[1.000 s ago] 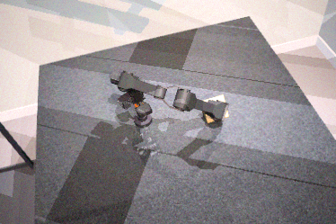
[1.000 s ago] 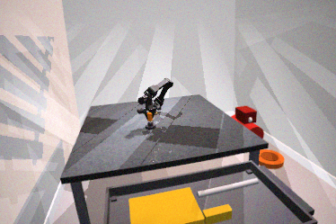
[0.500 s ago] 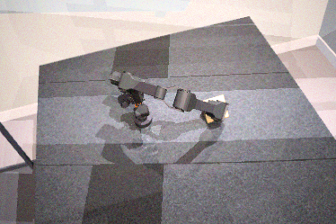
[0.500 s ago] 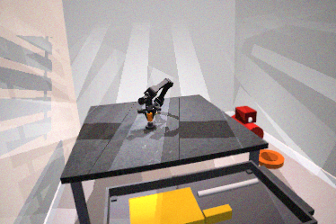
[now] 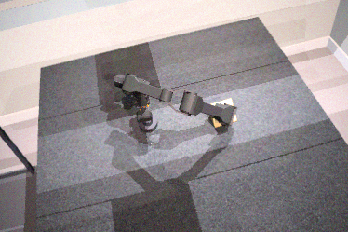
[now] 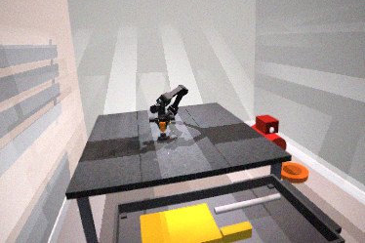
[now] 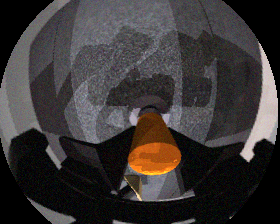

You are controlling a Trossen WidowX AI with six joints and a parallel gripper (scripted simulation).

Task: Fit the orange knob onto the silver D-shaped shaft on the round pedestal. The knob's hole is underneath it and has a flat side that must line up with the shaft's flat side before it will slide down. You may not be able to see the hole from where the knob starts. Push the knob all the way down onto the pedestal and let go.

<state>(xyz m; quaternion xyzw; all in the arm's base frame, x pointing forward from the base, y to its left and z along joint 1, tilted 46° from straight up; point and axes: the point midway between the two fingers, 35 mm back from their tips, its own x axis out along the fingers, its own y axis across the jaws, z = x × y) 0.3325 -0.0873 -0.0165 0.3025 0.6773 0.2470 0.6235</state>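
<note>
The orange knob is 30 mm above my gripper tip. From my gripper tip the other things lie so: dark round pedestal 40 mm below.
</note>
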